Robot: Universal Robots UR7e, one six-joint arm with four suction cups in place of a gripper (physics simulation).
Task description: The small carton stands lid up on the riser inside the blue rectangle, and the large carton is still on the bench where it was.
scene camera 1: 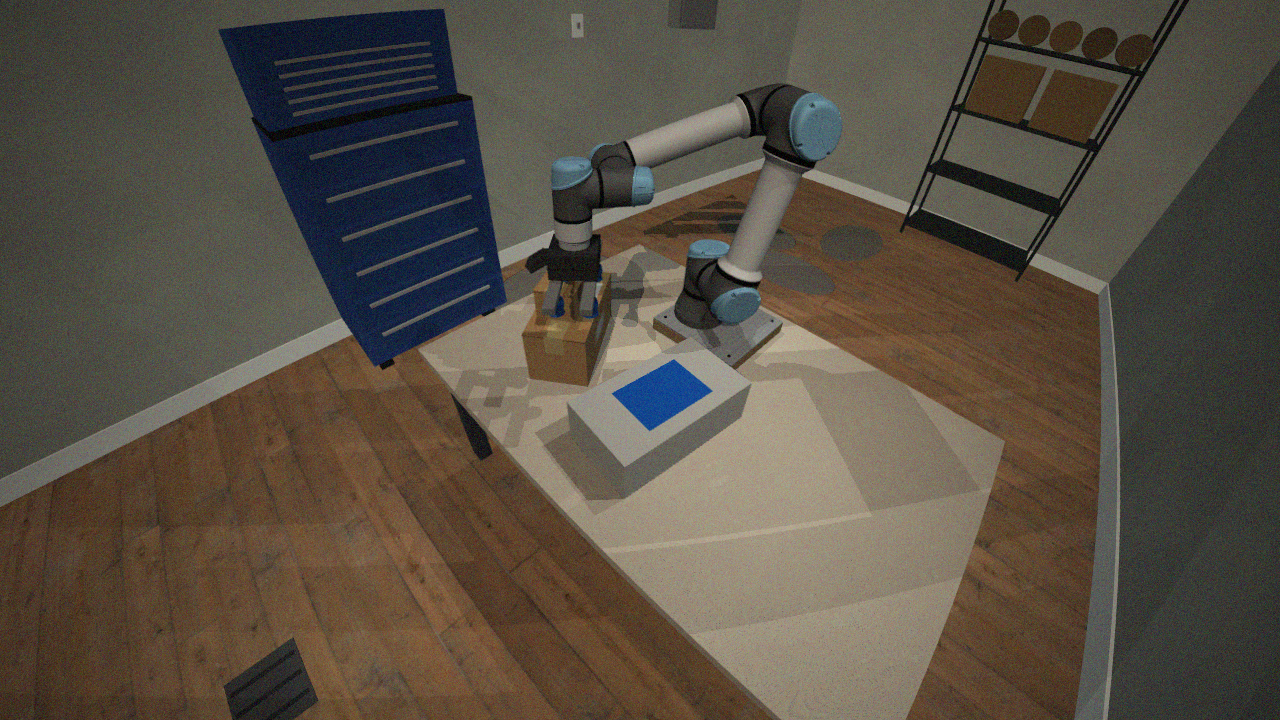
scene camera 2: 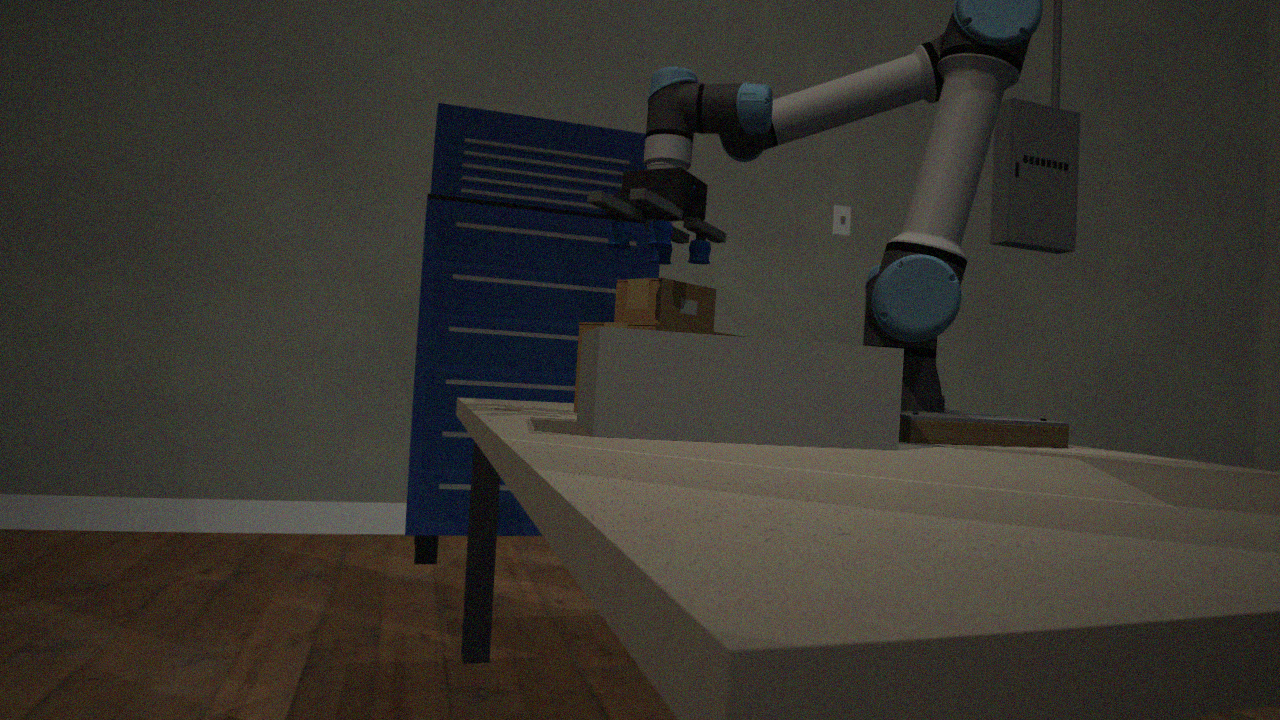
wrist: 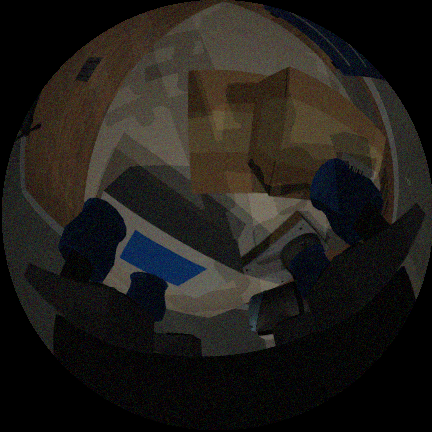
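Where they show: hand, tool point: (scene camera 1: 576, 294) (scene camera 2: 660, 254) (wrist: 222, 249); arm's base, link origin: (scene camera 1: 699, 313) (wrist: 299, 248).
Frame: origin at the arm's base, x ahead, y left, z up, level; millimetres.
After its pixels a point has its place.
The small carton (scene camera 1: 605, 291) (scene camera 2: 637, 302) @[x 385, y -201, z 148 mm] (wrist: 320, 120) @[x 364, y -229, z 188 mm] rests on top of the large carton (scene camera 1: 556, 358) @[x 438, y -156, z 45 mm] (scene camera 2: 584, 336) (wrist: 217, 137) @[x 408, y -167, z 109 mm], which stands on the bench (scene camera 1: 805, 555) @[x 493, y 534, z -40 mm] (scene camera 2: 859, 555) @[x 678, y 686, z -40 mm]. My gripper (scene camera 1: 572, 293) @[x 387, y -122, z 219 mm] (scene camera 2: 662, 246) (wrist: 222, 250) @[x 387, y -122, z 219 mm] is open, with its blue suction cups over the small carton. The scene camera 2 view shows a gap between cups and carton; nothing hangs from them. The grey riser (scene camera 1: 601, 419) @[x 539, y 70, z 80 mm] (scene camera 2: 742, 389) @[x 441, y 219, z 21 mm] (wrist: 175, 210) @[x 404, y 22, z 4 mm] stands beside the large carton. Its blue rectangle (scene camera 1: 662, 394) @[x 406, y 130, z 81 mm] (wrist: 162, 257) @[x 399, y 97, z 81 mm] bears no carton. The riser hides much of the large carton in the scene camera 2 view.
The arm's base plate (scene camera 1: 747, 335) @[x 1, y 160, z -1 mm] (scene camera 2: 984, 431) @[x 21, y 197, z -20 mm] (wrist: 272, 257) @[x 72, y 70, z -1 mm] is on the bench behind the riser. A blue drawer cabinet (scene camera 1: 393, 210) (scene camera 2: 510, 358) stands beyond the bench, near the cartons. A black shelf rack (scene camera 1: 995, 186) stands against the far wall.
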